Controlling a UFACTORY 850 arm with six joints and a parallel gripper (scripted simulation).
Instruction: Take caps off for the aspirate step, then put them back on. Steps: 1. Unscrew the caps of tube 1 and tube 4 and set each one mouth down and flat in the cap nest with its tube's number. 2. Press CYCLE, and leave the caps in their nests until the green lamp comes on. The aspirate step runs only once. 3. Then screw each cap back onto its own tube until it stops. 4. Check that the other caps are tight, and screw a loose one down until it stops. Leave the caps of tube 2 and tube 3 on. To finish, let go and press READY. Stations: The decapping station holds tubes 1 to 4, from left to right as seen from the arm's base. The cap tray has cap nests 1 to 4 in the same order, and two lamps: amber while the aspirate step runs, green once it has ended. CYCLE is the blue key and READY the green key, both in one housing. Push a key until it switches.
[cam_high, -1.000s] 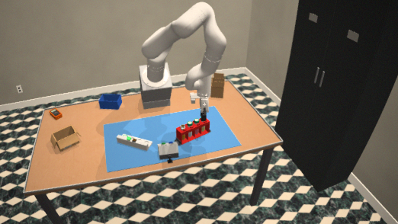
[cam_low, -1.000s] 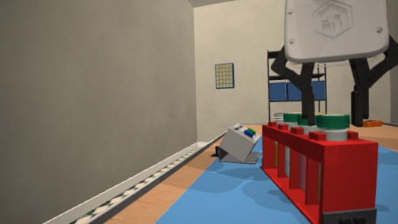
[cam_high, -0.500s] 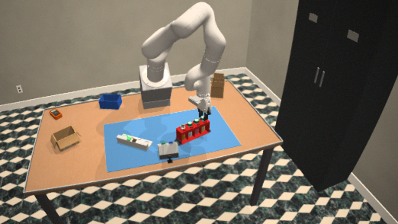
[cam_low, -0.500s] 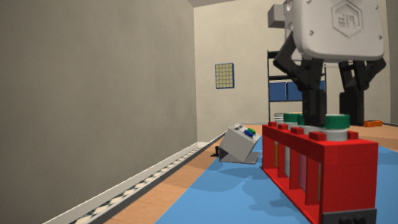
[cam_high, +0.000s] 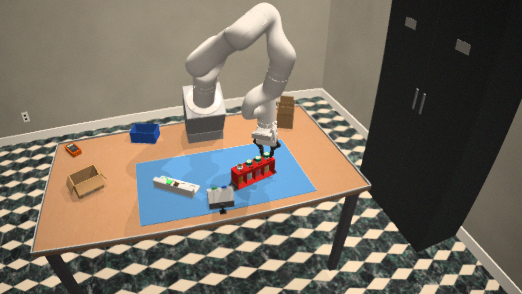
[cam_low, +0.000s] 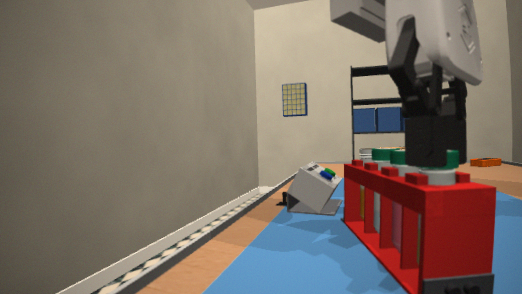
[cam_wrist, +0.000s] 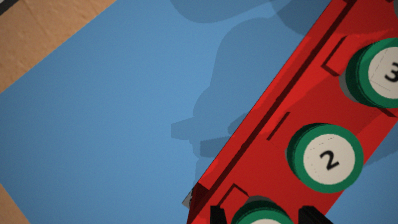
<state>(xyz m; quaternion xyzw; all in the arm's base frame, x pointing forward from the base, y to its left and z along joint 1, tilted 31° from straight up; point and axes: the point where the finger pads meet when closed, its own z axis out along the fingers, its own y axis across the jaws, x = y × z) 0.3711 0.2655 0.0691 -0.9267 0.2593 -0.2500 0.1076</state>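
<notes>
Right now my hand is 10 mm above the green cap. Round my hand: green ready key 280 mm to the right, 140 mm ahead, 60 mm below; then key housing 250 mm to the right, 160 mm ahead, 80 mm below; then blue cycle key 230 mm to the right, 140 mm ahead, 60 mm below.
</notes>
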